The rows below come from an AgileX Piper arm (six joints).
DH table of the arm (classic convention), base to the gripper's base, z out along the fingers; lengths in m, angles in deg. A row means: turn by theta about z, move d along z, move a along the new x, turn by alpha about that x. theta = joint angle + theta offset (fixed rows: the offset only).
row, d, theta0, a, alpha
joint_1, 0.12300, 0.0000, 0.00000, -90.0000
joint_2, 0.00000, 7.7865, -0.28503, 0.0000
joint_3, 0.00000, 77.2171, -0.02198, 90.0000
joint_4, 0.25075, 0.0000, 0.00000, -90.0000
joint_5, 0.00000, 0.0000, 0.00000, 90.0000
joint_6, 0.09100, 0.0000, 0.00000, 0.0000
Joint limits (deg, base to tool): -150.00..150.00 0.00..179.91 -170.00..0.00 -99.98..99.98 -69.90..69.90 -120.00..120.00
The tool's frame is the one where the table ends.
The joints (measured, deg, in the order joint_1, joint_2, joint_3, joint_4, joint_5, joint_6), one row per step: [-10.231, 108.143, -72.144, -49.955, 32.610, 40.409]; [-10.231, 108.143, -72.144, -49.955, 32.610, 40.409]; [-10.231, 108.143, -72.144, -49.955, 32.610, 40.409]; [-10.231, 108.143, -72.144, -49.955, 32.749, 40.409]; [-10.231, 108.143, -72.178, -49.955, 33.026, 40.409]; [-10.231, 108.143, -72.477, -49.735, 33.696, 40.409]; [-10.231, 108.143, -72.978, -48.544, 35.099, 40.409]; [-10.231, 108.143, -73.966, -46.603, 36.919, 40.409]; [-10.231, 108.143, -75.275, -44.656, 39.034, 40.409]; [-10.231, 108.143, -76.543, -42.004, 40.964, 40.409]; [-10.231, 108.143, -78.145, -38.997, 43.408, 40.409]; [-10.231, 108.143, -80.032, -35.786, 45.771, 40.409]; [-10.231, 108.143, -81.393, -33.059, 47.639, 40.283]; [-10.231, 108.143, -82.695, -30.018, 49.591, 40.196]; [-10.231, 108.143, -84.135, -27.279, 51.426, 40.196]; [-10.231, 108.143, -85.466, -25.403, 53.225, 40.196]
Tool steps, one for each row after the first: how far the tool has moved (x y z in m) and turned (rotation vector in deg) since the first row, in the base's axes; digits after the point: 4 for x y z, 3 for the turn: [0.0000, 0.0000, 0.0000, 0.000, 0.000, 0.000]; [0.0000, 0.0000, 0.0000, 0.000, 0.000, 0.000]; [-0.0002, -0.0001, 0.0000, -0.038, 0.098, -0.091]; [-0.0005, -0.0003, 0.0000, -0.120, 0.259, -0.273]; [-0.0005, -0.0009, 0.0012, -0.168, 0.403, -0.825]; [-0.0012, -0.0015, 0.0025, 0.391, 0.733, -2.341]; [-0.0012, -0.0020, 0.0055, 1.451, 0.802, -4.463]; [-0.0008, -0.0026, 0.0100, 2.470, 0.805, -6.713]; [-0.0005, -0.0023, 0.0138, 4.245, 0.679, -9.089]; [-0.0001, -0.0018, 0.0188, 6.298, 0.634, -11.811]; [0.0010, -0.0008, 0.0251, 8.661, 0.305, -14.395]; [0.0015, 0.0006, 0.0293, 10.754, 0.283, -16.295]; [0.0017, 0.0026, 0.0330, 13.225, 0.407, -18.263]; [0.0024, 0.0046, 0.0377, 15.536, 0.334, -19.986]; [0.0029, 0.0059, 0.0424, 17.089, 0.428, -21.333]
